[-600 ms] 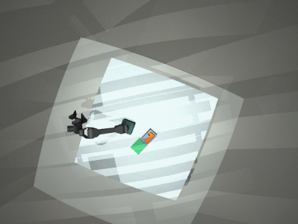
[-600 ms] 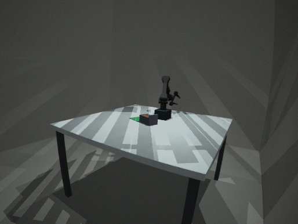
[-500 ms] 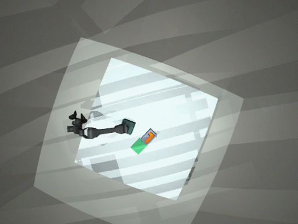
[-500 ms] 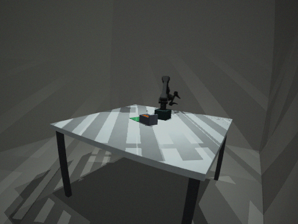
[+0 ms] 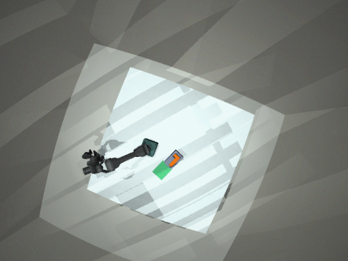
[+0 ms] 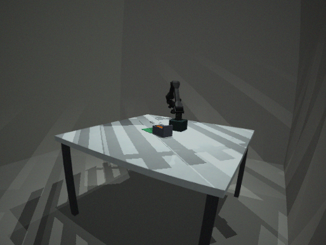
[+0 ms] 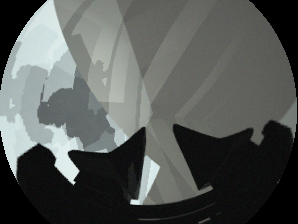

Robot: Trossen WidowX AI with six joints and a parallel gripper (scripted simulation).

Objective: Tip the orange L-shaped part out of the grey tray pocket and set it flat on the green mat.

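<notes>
The orange L-shaped part lies 73 cm ahead of my gripper tip, 13 cm to the left of it and 6 cm below it. Also, from my gripper tip: green mat 65 cm ahead, 1 cm to the right, 12 cm below.
</notes>
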